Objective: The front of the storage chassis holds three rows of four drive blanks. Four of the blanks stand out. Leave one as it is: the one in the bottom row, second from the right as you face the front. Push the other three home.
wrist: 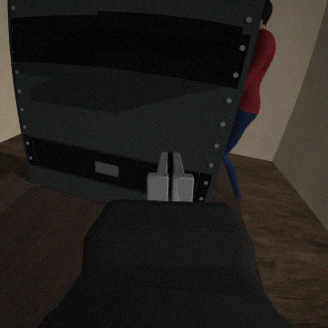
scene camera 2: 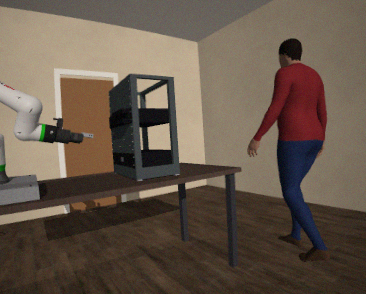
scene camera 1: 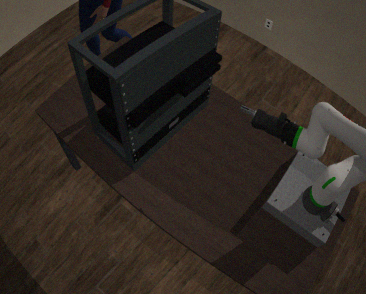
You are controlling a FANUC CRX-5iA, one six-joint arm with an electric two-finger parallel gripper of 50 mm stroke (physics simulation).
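Frame: origin at the arm's base, x ahead, y left, z up, level; centimetres.
Seen in the pictures: gripper, fingertip midpoint: (wrist: 169, 163) (scene camera 2: 92, 136) (scene camera 1: 241, 107); arm's base, origin of the base link: (scene camera 1: 315, 200).
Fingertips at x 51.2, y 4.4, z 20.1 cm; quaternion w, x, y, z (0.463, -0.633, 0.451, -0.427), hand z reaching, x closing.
Observation:
Offsets run from my fingertips to a thing's top centre. "pt": to the spot under its first point. Level surfaces: height alone.
The storage chassis @[pt dx +17.1, dy +7.3, dz +9.6 cm] (scene camera 1: 200, 76) (scene camera 2: 118, 118) (wrist: 125, 50) is the black unit across the middle of a dark grey rack (scene camera 1: 170, 60) (scene camera 2: 174, 130) (wrist: 125, 125). In the scene camera 1 view, dark blocks stick out from its front, mostly toward the right end. The front is too dark to tell single blanks or rows apart; in the wrist view its top edge shows a step. My gripper (scene camera 1: 243, 107) (scene camera 2: 92, 135) (wrist: 169, 163) is shut and empty. It is in front of the rack, apart from it, lower than the chassis, pointing toward the rack.
A lower black unit (wrist: 65, 156) with a grey label @[pt dx +19.8, dy +18.4, dz -15.9 cm] (scene camera 1: 173, 123) (wrist: 107, 169) sits near the rack's foot. The rack stands on a brown table @[dz -27.7 cm] (scene camera 1: 210, 150) (scene camera 2: 210, 172). The arm's grey base (scene camera 1: 290, 192) (scene camera 2: 20, 190) is opposite. A person (scene camera 1: 100, 30) (scene camera 2: 300, 105) (wrist: 257, 75) stands behind the rack.

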